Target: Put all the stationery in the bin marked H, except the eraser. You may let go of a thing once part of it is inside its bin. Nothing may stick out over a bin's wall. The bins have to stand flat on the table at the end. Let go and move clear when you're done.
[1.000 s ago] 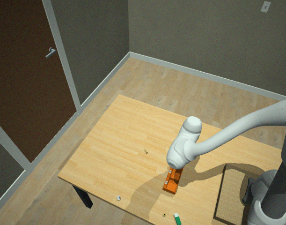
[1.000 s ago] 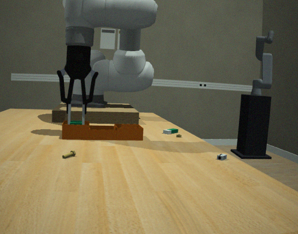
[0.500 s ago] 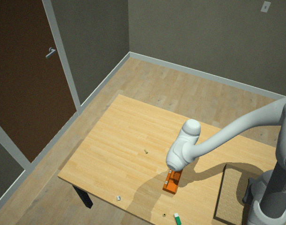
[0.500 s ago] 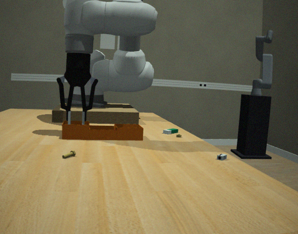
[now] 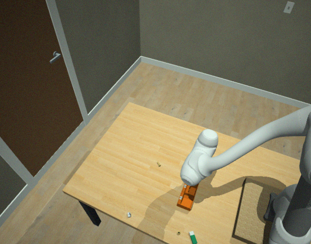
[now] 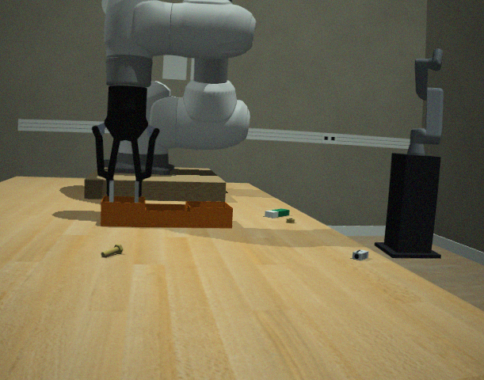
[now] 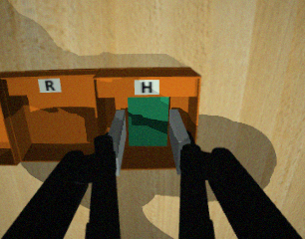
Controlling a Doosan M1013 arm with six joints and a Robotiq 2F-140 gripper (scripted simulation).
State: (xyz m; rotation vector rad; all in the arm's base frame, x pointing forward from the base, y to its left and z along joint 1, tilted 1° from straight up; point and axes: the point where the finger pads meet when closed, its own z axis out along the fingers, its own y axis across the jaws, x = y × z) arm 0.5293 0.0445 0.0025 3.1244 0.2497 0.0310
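Right now the green flat pad is 40 mm below my hand. Round my hand: brass bolt (250 mm ahead, 40 mm below, 30 mm to the left); then orange three-compartment bin (80 mm to the left, 30 mm below, 10 mm behind); then small nut (340 mm to the left, 70 mm behind, 40 mm below).
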